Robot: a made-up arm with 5 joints.
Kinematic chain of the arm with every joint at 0, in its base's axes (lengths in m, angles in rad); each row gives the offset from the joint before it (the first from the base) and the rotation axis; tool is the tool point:
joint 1: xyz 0 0 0.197 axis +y
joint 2: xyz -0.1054 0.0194 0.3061 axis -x
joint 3: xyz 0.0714 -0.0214 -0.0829 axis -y
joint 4: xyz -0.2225 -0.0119 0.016 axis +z
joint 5: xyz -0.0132 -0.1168 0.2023 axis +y
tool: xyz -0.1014 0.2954 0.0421
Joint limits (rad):
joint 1: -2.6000..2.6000
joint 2: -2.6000..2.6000
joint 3: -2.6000..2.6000
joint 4: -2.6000..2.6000
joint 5: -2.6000..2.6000
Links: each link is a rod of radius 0.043 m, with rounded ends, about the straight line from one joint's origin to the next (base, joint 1, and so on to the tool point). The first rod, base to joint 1, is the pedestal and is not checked.
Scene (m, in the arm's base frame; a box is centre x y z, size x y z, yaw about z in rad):
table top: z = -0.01
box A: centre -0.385 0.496 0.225 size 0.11 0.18 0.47 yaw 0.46
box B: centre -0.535 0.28 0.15 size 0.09 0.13 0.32 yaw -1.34
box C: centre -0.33 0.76 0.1 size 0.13 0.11 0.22 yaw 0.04
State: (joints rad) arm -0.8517 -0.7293 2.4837 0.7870 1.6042
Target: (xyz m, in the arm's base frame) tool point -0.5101 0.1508 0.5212
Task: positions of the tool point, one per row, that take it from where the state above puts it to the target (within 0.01 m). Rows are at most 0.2 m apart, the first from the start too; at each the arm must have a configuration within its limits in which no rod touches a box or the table.
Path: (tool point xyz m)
1: -0.0368 0.4818 0.1992
2: -0.1022 0.4925 0.2317
3: -0.1451 0.4934 0.3012
4: -0.1499 0.4845 0.3936
5: -0.1090 0.4661 0.4896
6: -0.0237 0.4390 0.5682
7: 0.0958 0.4043 0.6112
8: 0.2327 0.3633 0.6063
9: 0.1297 0.3337 0.6831
10: 0.0033 0.3012 0.7287
11: -0.1362 0.2661 0.7364
12: -0.2766 0.2291 0.7031
13: -0.4052 0.1905 0.6297
14: -0.5101 0.1508 0.5212

